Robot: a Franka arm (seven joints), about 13 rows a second.
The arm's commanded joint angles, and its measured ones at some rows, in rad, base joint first. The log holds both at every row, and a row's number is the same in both.
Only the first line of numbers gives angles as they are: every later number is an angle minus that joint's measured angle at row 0.
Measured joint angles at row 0: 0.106, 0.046, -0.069, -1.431, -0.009, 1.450, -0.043
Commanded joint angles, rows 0 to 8: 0.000, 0.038, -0.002, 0.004, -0.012, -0.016, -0.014; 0.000, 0.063, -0.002, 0.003, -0.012, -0.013, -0.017; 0.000, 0.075, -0.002, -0.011, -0.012, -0.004, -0.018; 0.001, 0.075, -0.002, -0.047, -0.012, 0.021, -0.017; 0.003, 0.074, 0.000, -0.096, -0.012, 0.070, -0.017; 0.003, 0.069, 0.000, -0.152, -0.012, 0.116, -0.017; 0.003, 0.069, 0.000, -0.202, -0.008, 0.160, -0.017; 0.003, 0.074, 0.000, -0.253, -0.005, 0.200, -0.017; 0.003, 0.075, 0.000, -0.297, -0.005, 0.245, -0.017
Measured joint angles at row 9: 0.001, 0.099, 0.000, -0.198, -0.001, 0.173, -0.005
